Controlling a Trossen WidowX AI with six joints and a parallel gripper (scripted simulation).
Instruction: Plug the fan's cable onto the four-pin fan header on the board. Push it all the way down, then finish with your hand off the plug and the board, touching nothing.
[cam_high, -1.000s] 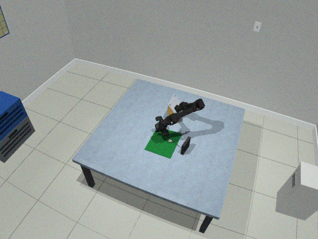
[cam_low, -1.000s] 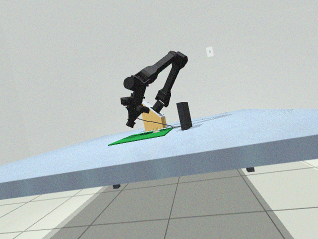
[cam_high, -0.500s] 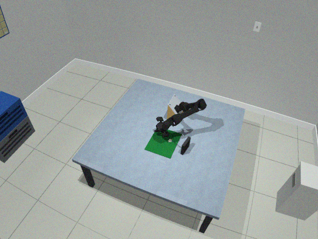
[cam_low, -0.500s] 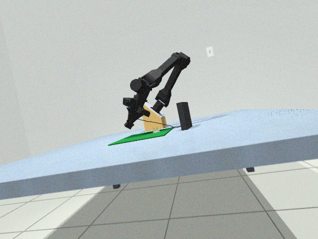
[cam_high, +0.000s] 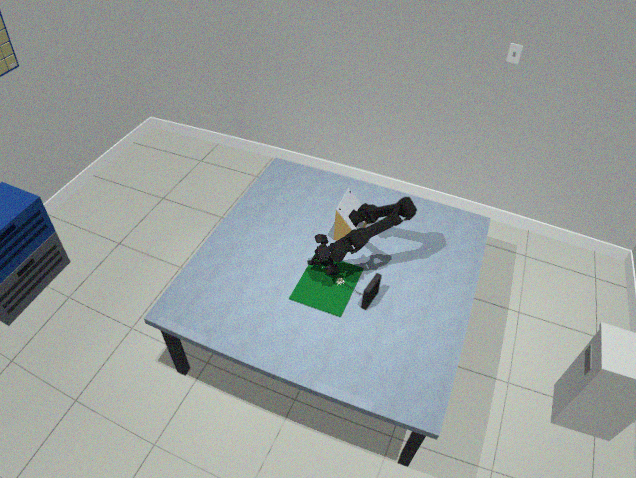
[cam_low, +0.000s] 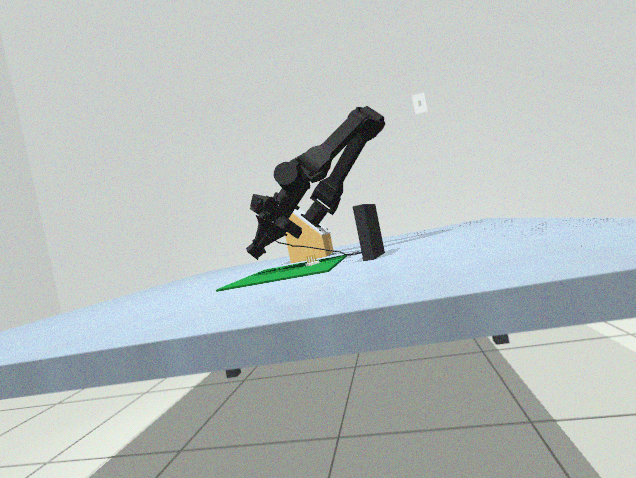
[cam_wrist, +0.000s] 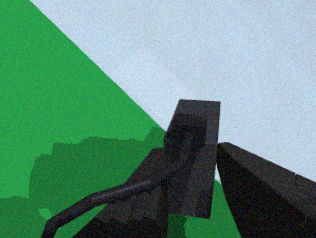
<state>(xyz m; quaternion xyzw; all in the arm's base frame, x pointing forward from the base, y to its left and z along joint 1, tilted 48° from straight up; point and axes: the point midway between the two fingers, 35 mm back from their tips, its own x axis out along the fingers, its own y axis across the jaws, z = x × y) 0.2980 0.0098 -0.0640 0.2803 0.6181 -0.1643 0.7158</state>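
The green board lies 20 mm ahead of my gripper tip, 90 mm to the left of it and 90 mm below it. Round my gripper tip: black fan: 20 mm ahead, 280 mm to the left, 10 mm below; black fan plug: 10 mm below; white four-pin header: 10 mm behind, 140 mm to the left, 70 mm below.
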